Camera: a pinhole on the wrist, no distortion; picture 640 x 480 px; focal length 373.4 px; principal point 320.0 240.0 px. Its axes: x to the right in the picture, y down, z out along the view. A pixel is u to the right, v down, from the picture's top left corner.
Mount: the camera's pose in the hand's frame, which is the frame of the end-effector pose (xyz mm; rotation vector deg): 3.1 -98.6 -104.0 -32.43 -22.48 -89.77
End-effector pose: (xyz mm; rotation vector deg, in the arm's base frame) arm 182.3 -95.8 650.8 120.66 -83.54 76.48
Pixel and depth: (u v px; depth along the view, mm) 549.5 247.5 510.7
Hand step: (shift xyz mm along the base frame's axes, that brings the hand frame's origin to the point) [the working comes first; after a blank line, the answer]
In the camera's frame: 313.9 10.3 510.7

325.5 -325.6 -196.1
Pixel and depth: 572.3 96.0 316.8
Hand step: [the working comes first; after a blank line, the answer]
In the camera's frame: 214.1 -122.2 316.8

219.0 -93.8 -200.5
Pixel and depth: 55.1 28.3 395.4
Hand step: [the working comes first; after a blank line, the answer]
In the camera's frame: -280.5 -224.2 395.4

-285.3 -121.6 -278.8
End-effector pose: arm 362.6 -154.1 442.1 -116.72 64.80 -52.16
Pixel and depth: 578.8 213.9 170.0
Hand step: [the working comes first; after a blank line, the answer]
In the camera's frame: 117.8 -11.9 170.0

130.3 53.6 21.1
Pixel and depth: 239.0 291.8 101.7
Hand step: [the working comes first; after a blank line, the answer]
In the camera's frame: -22.1 14.1 101.7

-5.8 -22.2 46.3
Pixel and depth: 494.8 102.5 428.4
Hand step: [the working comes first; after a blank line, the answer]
In the camera's frame: 200.5 -157.8 428.4

262.4 167.6 -232.7
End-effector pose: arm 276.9 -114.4 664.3 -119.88 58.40 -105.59
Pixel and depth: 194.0 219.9 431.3
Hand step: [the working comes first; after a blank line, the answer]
In the camera's frame: -145.5 -23.2 431.3

54.7 -270.3 -155.1
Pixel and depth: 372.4 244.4 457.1
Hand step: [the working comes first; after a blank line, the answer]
In the camera's frame: 64.1 5.4 457.1

242.8 -208.8 -75.8
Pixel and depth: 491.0 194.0 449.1
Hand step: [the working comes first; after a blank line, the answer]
In the camera's frame: 205.7 -55.3 449.1

360.0 -108.8 -81.7
